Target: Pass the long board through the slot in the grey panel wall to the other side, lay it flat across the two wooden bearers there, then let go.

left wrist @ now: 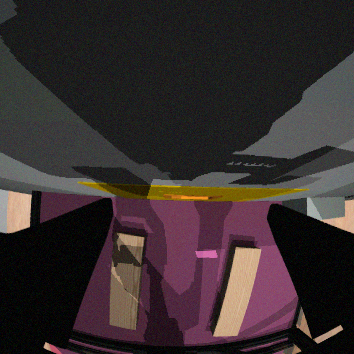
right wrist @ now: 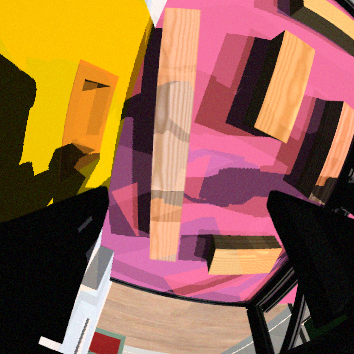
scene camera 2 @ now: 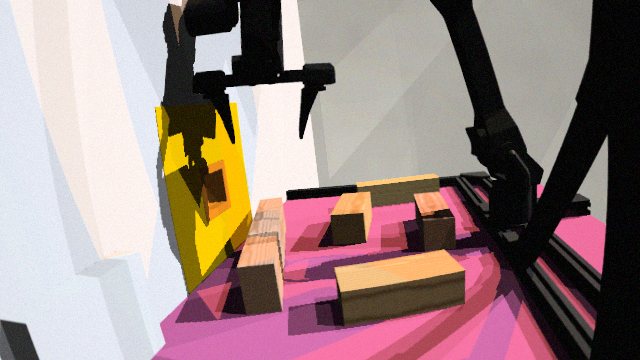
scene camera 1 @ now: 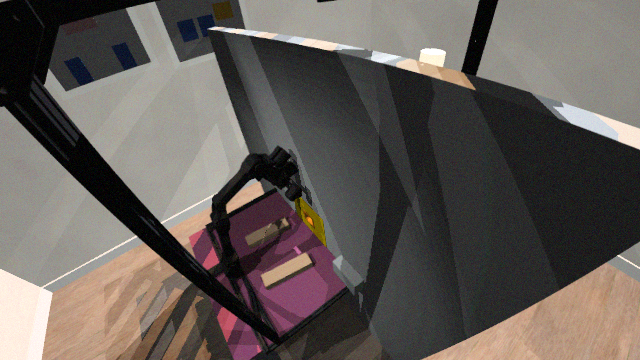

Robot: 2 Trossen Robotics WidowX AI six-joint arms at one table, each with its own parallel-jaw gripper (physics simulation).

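Frame: origin at the left arm's base, x ahead, y down, z left, level; centimetres.
Seen in the pictures: left gripper, fingertip midpoint: (left wrist: 194, 210); right gripper, fingertip midpoint: (right wrist: 191, 197) (scene camera 2: 267, 141); left arm's base, link origin: (scene camera 1: 234, 273); right arm's base, link origin: (right wrist: 349, 194) (scene camera 2: 514, 221).
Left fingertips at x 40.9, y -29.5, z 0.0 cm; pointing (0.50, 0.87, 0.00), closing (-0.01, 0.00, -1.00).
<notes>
Offsets run from my left fingertips to a thing's top centre. "spot": to the spot under its first point.
The long board @[dx +14.9, dy +25.7, dz -3.6 cm] (scene camera 2: 261, 255) (right wrist: 172, 140) lies flat on the pink table, alongside the yellow panel (scene camera 2: 185, 260) (right wrist: 50, 30) with the orange-edged slot @[spot: dx +7.6, dy +21.0, dz +1.9 cm] (scene camera 2: 226, 186) (right wrist: 75, 110). My right gripper (scene camera 2: 267, 140) (right wrist: 191, 197) is open and empty, pointing down above and to the side of the board. The grey panel wall (scene camera 1: 425, 175) (left wrist: 175, 100) stands upright. On its other side, two wooden bearers @[dx -19.7, dy +27.6, dz -14.3 cm] (scene camera 1: 287, 270) (left wrist: 237, 292) lie apart on the purple table, roughly parallel. My left gripper (left wrist: 194, 210) is open and empty, high above them beside the wall; its fingers are unclear in scene camera 1.
Several shorter wooden blocks share the board's table: one near block @[dx +33.0, dy +27.6, dz -17.9 cm] (scene camera 2: 400, 287) (right wrist: 245, 261), two middle blocks @[dx +25.8, dy +26.7, dz +9.1 cm] (scene camera 2: 350, 220) @[dx +38.6, dy +27.0, dz +4.5 cm] (scene camera 2: 435, 222), and one at the back edge @[spot: dx +33.9, dy +28.7, dz +24.3 cm] (scene camera 2: 400, 190). A grey block @[spot: dx -0.9, dy +21.4, dz -34.8 cm] (scene camera 1: 347, 272) sits at the wall's foot. Black rails (scene camera 1: 250, 295) edge the purple table.
</notes>
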